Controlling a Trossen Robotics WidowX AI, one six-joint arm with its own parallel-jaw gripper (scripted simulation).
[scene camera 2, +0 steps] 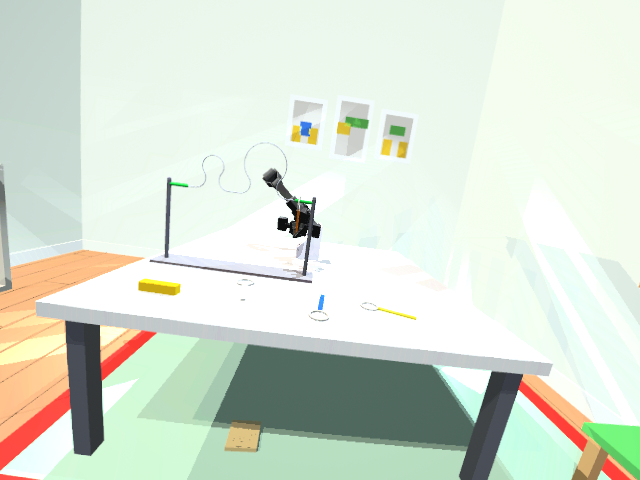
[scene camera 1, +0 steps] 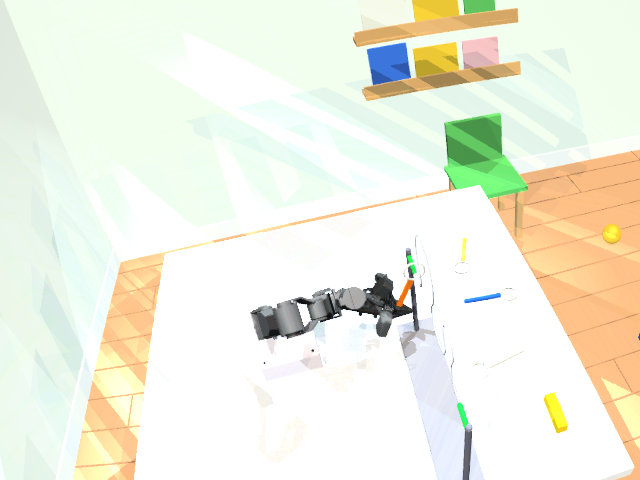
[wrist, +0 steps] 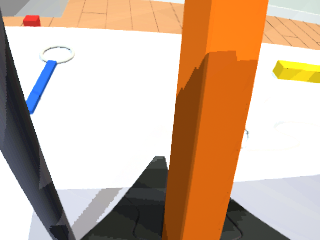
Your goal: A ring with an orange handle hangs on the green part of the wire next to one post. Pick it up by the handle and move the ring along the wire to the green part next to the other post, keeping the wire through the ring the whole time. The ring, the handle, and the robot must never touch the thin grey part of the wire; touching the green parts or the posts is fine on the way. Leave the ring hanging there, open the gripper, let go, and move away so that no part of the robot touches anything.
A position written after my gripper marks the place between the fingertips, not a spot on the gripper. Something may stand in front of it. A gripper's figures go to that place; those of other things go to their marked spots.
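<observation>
My gripper (wrist: pixel 166 166) is 0.1 m from the lens, and there's a blue-handled ring (wrist: pixel 34 97) that's 0.36 m from the lens.
</observation>
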